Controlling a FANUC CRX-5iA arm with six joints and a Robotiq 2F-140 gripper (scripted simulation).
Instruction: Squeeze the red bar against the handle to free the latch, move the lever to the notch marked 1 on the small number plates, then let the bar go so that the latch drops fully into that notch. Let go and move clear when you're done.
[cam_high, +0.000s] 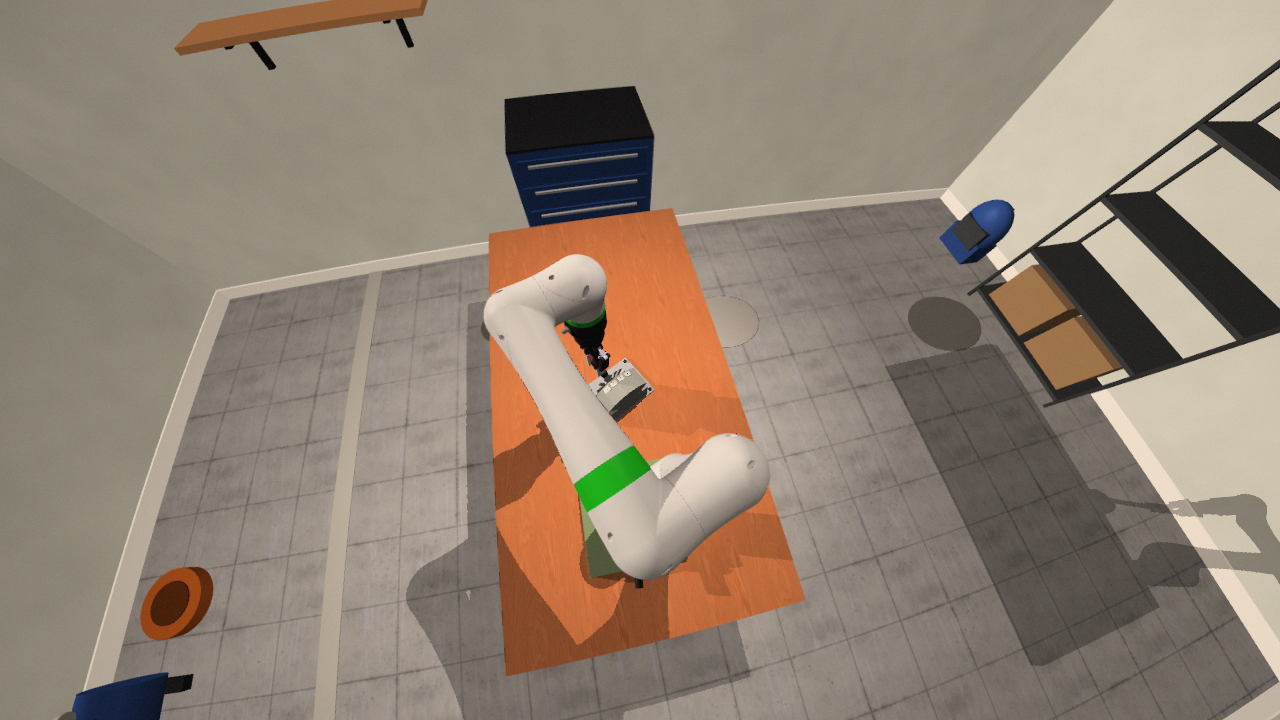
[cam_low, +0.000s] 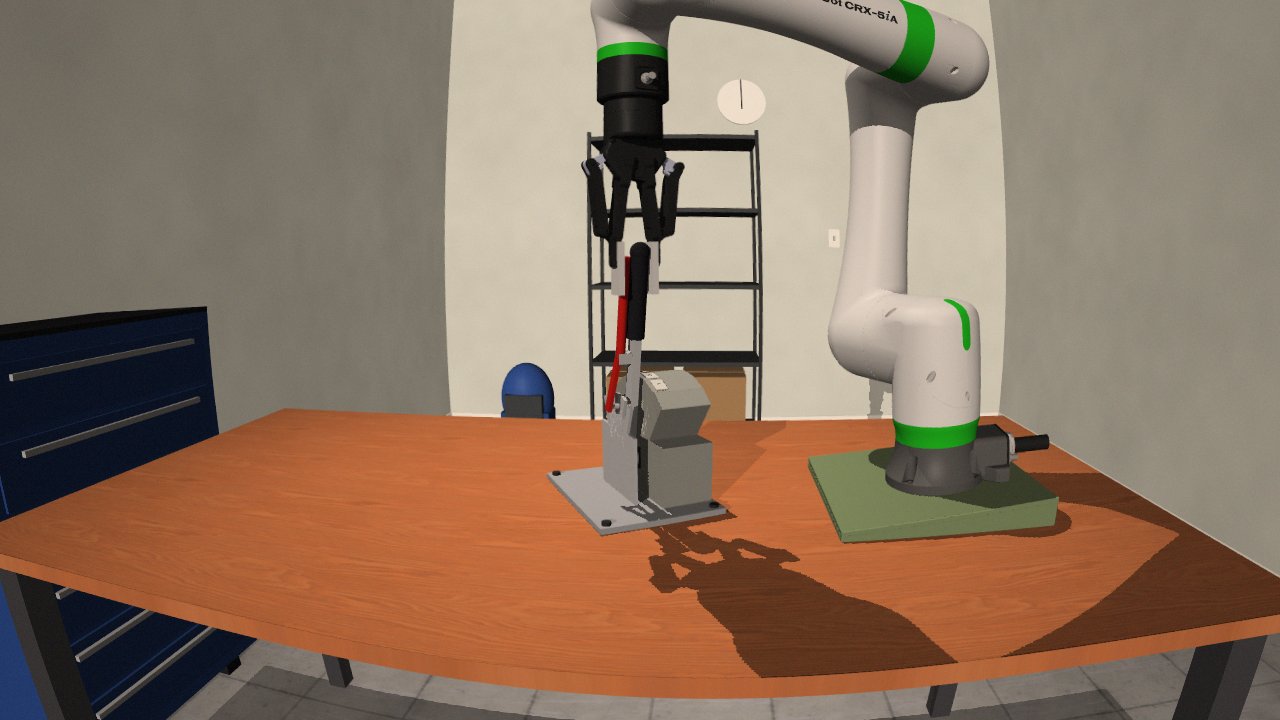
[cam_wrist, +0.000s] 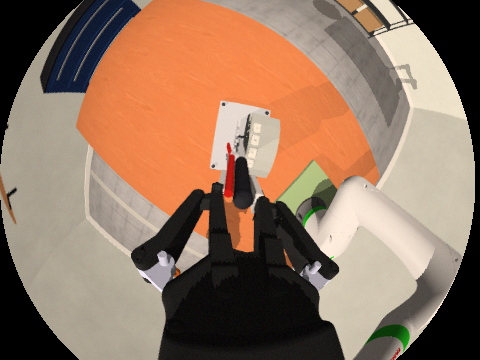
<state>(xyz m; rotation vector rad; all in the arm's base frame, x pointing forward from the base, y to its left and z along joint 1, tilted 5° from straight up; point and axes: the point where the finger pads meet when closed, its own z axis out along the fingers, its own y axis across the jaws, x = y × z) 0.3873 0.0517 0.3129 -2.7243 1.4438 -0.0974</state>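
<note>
Now: the red bar 20 mm ahead of my hand, 10 mm to the right of it and 110 mm below it.
</note>
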